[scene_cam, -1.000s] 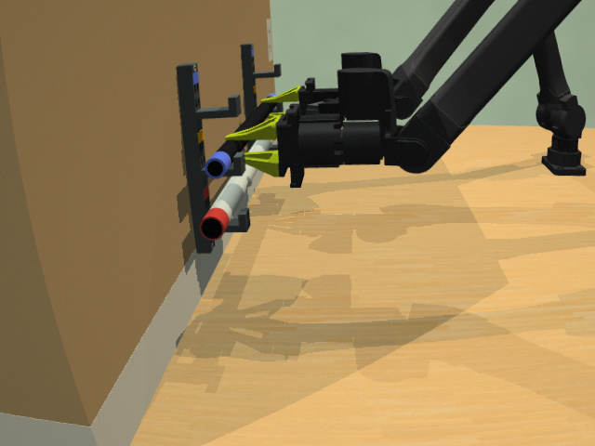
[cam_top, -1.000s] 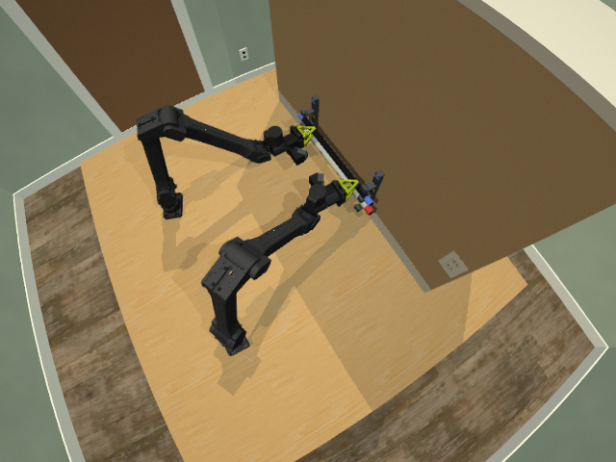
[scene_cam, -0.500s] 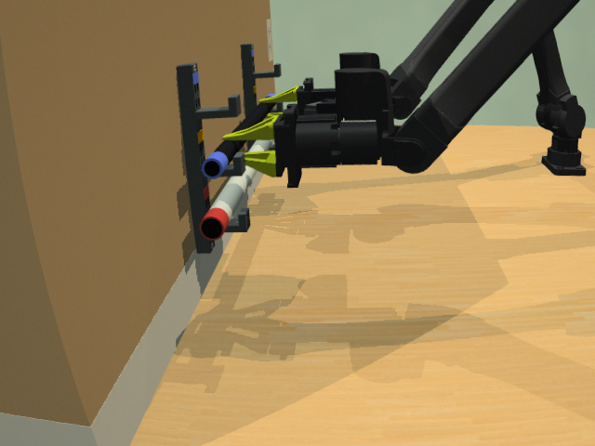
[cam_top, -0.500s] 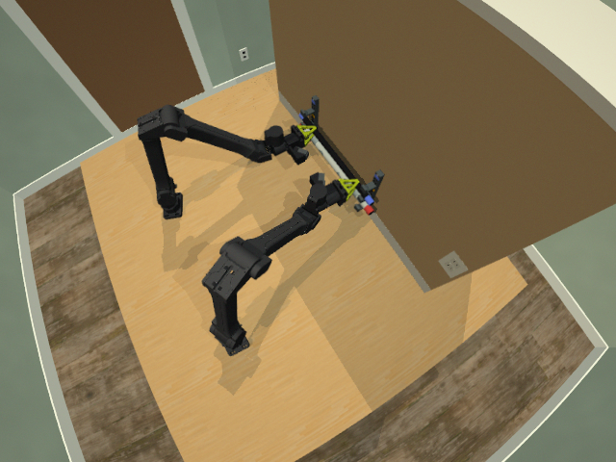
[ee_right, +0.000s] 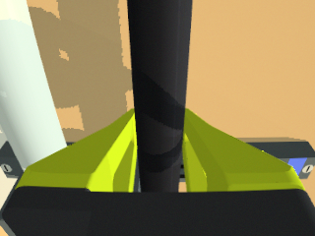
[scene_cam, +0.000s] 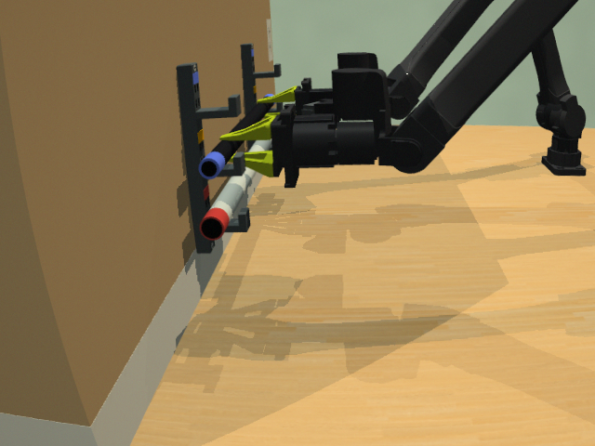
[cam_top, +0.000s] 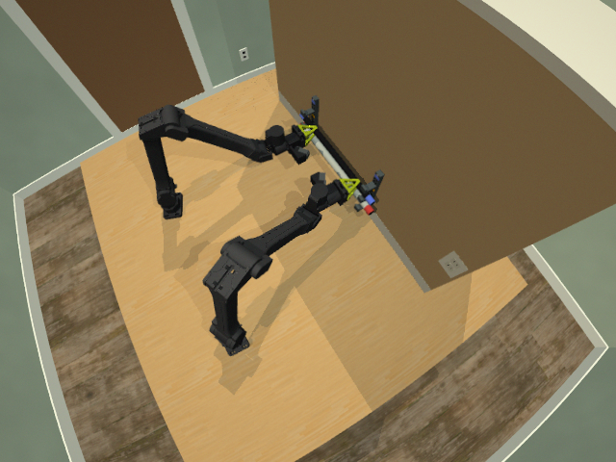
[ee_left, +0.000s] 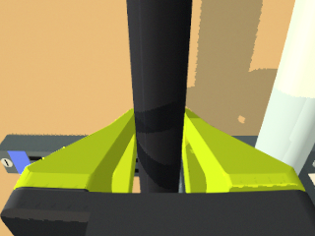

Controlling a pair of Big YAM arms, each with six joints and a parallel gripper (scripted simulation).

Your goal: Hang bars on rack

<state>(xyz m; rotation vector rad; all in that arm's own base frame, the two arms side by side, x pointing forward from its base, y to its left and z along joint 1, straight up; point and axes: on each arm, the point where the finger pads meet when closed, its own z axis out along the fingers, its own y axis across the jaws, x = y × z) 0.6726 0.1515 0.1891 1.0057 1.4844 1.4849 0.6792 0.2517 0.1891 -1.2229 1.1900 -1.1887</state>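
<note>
The black bar is 150 mm to the right of my left hand. Round my left hand: grey baseboard: 180 mm to the right, 150 mm below, 40 mm ahead; then brown wall: 260 mm above, 190 mm ahead, 180 mm to the right.
</note>
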